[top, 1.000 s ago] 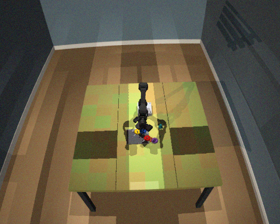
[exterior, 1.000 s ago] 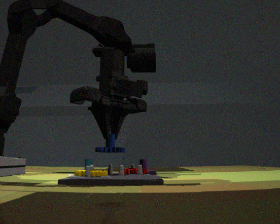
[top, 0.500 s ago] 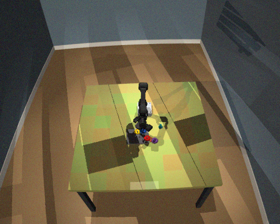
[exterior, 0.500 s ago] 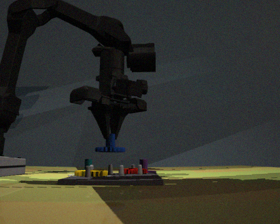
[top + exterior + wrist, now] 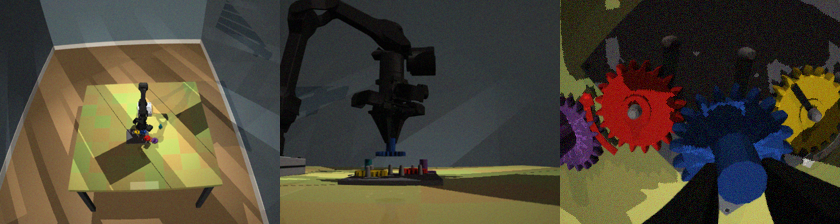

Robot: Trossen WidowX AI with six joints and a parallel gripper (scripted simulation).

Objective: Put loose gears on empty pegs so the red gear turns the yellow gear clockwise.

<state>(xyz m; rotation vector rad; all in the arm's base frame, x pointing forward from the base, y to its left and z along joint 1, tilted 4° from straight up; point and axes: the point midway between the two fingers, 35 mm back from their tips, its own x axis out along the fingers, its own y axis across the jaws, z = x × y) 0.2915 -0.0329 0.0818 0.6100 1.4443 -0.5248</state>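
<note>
My gripper tip is now 7 cm above the grey board, 5 cm to the left of it and 1 cm short of it. From my gripper tip the other things lie so: yellow gear (6 cm below, 5 cm to the right, 4 cm behind); blue gear (1 cm below); red gear (6 cm below, 5 cm ahead, 3 cm to the left).
</note>
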